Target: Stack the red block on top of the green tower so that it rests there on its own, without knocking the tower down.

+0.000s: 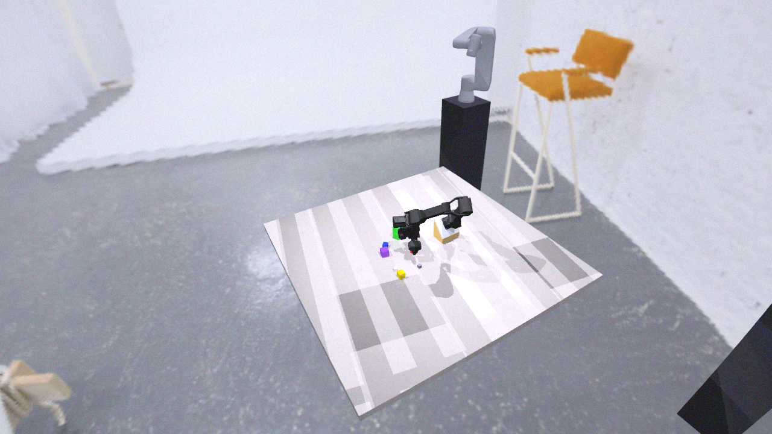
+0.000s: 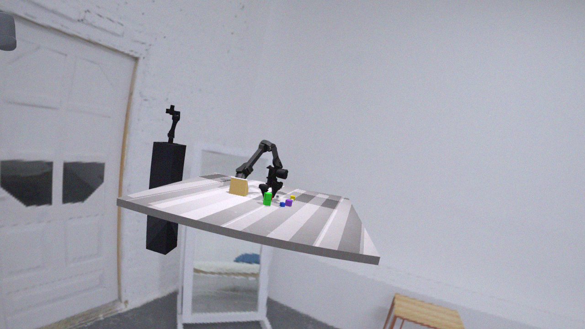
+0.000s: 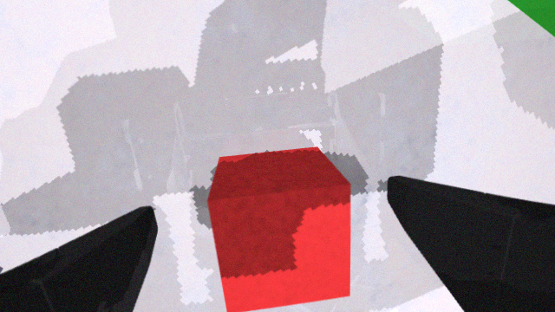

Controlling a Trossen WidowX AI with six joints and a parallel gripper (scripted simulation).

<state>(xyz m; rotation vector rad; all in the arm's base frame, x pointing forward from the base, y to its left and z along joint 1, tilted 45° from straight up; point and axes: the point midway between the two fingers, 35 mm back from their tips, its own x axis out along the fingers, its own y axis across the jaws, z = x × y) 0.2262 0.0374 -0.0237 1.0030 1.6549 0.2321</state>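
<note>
My gripper tip is now 10 mm below the red block. Round my gripper tip: purple block: 140 mm ahead, 50 mm to the right, 10 mm above; then blue block: 110 mm ahead, 100 mm to the right; then yellow block: 150 mm ahead, 130 mm to the left, 10 mm above.
</note>
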